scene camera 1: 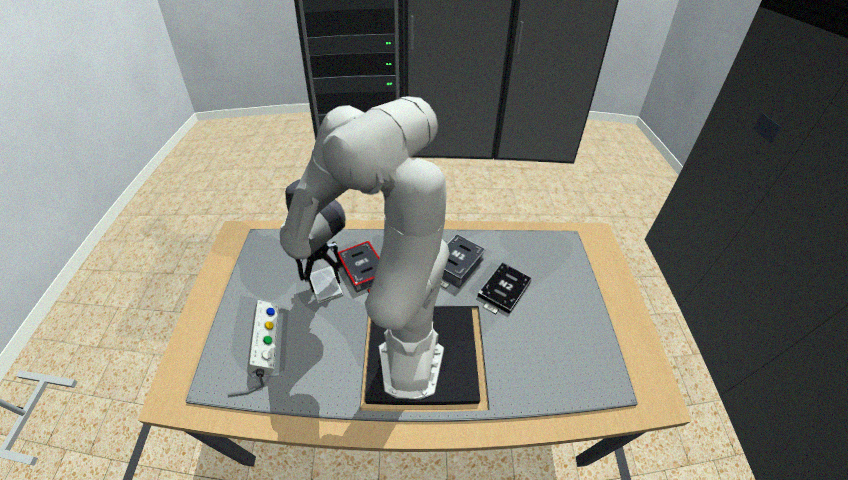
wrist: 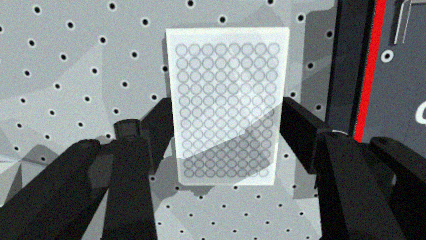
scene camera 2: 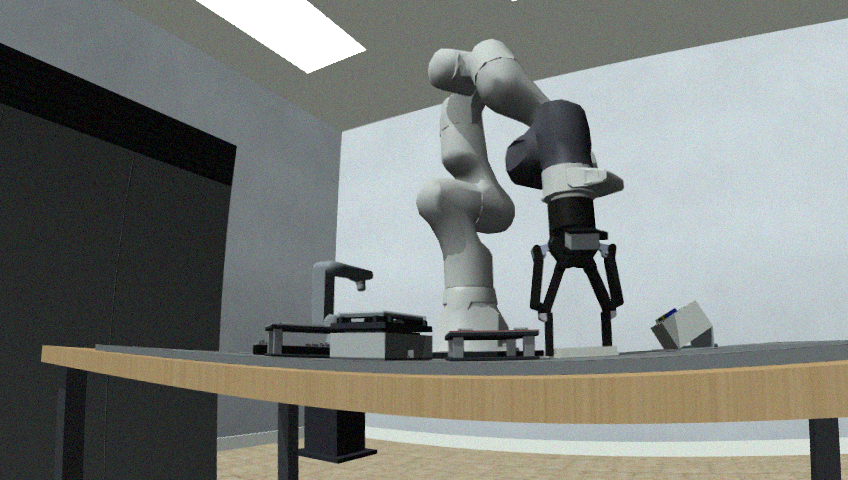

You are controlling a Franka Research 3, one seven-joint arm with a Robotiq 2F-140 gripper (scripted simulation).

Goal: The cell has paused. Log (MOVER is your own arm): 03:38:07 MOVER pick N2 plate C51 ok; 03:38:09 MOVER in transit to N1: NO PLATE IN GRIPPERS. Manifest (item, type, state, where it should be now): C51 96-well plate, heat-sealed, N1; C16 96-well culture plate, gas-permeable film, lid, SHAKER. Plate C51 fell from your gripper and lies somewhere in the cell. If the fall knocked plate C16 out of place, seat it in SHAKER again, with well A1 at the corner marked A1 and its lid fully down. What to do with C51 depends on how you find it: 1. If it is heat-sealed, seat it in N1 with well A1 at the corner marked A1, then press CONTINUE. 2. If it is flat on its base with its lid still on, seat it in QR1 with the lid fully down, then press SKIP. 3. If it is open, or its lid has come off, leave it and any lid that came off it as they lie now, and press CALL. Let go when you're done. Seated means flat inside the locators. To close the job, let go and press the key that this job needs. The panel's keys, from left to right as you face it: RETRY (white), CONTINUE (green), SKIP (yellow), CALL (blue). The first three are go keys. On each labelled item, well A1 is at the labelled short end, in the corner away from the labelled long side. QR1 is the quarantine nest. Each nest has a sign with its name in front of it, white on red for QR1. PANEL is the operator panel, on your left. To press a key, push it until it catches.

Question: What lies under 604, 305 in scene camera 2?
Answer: The gripper.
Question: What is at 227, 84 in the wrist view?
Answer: A 96-well plate.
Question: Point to a shaker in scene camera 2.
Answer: At 382, 346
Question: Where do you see a 96-well plate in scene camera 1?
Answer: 326, 287
